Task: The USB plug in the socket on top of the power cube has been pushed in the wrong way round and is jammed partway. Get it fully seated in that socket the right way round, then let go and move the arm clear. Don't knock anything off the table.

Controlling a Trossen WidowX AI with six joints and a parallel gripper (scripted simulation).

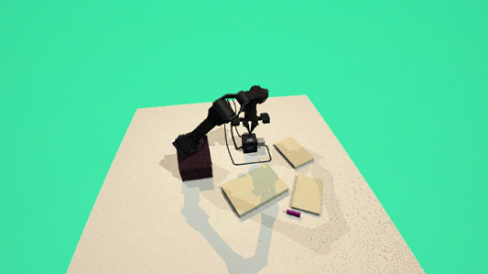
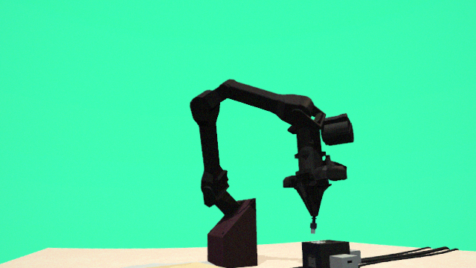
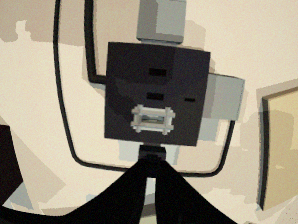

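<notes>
Now: the metal-rimmed socket 60 mm below my gripper tip and 10 mm to the left of it. Round my gripper tip: small purple piece: 420 mm to the right, 120 mm below, 60 mm ahead; then usb plug: 20 mm below.
</notes>
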